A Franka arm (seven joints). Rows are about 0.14 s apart.
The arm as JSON. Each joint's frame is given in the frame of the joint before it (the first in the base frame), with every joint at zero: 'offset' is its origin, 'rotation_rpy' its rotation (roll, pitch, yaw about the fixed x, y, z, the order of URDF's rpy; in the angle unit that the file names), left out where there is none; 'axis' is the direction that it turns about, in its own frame. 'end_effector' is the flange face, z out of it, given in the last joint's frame.
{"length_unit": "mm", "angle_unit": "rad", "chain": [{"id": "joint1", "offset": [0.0, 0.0, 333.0], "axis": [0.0, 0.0, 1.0]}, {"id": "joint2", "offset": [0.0, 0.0, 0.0], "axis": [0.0, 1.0, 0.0]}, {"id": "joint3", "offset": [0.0, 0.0, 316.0], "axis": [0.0, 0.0, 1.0]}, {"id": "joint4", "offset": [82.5, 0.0, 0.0], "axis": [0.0, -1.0, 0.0]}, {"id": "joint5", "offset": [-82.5, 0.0, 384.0], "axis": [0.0, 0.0, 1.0]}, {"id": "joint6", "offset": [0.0, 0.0, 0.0], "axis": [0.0, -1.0, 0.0]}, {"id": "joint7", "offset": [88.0, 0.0, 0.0], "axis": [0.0, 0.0, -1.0]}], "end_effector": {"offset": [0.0, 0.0, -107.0], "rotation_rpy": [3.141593, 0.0, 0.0]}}
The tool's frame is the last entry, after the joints.
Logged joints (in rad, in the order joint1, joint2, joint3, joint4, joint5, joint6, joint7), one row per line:
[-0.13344, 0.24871, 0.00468, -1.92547, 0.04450, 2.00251, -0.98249]
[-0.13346, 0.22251, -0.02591, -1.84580, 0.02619, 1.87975, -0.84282]
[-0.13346, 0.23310, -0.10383, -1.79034, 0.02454, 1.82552, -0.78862]
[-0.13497, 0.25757, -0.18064, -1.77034, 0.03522, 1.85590, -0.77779]
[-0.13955, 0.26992, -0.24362, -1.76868, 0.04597, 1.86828, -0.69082]
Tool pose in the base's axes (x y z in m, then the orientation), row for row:
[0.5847, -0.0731, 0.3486, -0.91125, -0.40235, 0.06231, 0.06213]
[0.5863, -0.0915, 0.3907, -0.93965, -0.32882, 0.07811, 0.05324]
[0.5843, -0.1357, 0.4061, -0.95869, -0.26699, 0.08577, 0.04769]
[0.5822, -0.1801, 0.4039, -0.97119, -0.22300, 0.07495, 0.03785]
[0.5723, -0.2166, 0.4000, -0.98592, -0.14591, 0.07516, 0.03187]
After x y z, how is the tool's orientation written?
As a quaternion, x y z w.
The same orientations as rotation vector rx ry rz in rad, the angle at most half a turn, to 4 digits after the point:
[-2.7548, -1.2163, 0.1884]
[-2.8559, -0.9994, 0.2374]
[-2.9237, -0.8142, 0.2616]
[-2.9797, -0.6842, 0.2300]
[-3.0361, -0.4493, 0.2314]

